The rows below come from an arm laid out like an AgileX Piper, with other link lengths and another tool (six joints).
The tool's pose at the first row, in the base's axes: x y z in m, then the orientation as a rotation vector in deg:
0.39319, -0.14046, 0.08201, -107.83, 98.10, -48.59
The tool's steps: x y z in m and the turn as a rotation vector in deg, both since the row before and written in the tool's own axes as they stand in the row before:
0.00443, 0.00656, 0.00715, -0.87, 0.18, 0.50
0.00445, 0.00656, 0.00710, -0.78, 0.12, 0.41
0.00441, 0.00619, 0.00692, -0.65, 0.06, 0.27
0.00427, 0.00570, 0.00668, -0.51, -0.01, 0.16
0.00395, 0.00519, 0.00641, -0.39, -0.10, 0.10
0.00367, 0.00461, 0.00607, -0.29, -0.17, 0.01
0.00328, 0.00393, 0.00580, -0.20, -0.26, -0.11
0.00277, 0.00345, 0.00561, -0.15, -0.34, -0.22
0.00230, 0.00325, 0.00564, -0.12, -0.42, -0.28
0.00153, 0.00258, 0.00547, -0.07, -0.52, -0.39
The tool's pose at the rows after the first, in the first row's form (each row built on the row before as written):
0.39374, -0.14616, 0.07301, -107.87, 99.24, -47.98
0.39407, -0.15186, 0.06403, -107.94, 100.21, -47.40
0.39438, -0.15744, 0.05540, -108.07, 100.94, -46.89
0.39477, -0.16279, 0.04724, -108.23, 101.43, -46.45
0.39526, -0.16774, 0.03957, -108.38, 101.73, -46.02
0.39590, -0.17231, 0.03248, -108.57, 101.85, -45.62
0.39683, -0.17639, 0.02598, -108.83, 101.75, -45.23
0.39798, -0.17989, 0.01986, -109.18, 101.48, -44.83
0.39929, -0.18289, 0.01378, -109.57, 101.09, -44.38
0.40097, -0.18502, 0.00816, -110.05, 100.51, -43.90

